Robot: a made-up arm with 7 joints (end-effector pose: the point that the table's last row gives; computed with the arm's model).
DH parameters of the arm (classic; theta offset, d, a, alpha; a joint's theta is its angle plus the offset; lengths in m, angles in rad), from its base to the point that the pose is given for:
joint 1: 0 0.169 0 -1.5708
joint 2: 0 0 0 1.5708
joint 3: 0 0.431 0.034 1.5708
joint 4: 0 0 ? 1.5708
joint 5: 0 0.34 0 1.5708
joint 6: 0 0 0.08 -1.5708
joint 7: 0 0.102 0 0
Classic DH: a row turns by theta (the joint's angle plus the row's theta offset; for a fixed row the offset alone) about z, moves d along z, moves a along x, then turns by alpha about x.
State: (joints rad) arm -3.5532 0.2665 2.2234 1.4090 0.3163 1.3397 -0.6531
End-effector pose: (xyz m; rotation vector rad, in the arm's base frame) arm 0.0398 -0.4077 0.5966 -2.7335 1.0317 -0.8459
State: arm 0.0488 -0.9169 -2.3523 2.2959 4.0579 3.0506 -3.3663
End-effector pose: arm -0.6330 -0.0742 0.4771 -1.5121 0.5524 -0.8171
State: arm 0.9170 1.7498 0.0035 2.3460 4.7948 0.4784 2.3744
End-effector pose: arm 0.4337 0.6073 -0.2835 -2.8157 0.1673 -1.0266
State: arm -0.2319 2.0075 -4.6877 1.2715 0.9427 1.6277 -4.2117
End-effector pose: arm 0.4237 0.3435 0.1202 0.3462 0.1991 -2.5948
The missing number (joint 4, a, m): 0.077
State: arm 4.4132 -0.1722 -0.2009 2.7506 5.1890 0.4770 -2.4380
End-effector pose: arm 0.0021 0.0237 1.0751 0.8252 -0.0611 -2.3938
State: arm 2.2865 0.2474 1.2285 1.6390 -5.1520 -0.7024 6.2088
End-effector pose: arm -0.4949 0.0675 0.6792 -1.1042 -1.0195 0.8164
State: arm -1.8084 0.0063 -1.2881 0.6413 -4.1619 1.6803 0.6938
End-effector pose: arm -0.3818 -0.1123 0.3520 1.1223 0.7033 -1.5807
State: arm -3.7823 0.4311 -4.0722 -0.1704 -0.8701 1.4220 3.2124
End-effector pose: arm -0.0630 0.0166 0.1409 -0.6423 -1.9753 -0.5066
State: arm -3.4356 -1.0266 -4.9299 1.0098 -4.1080 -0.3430 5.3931
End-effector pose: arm -0.0045 -0.3744 0.4329 0.0831 -1.5744 0.5066
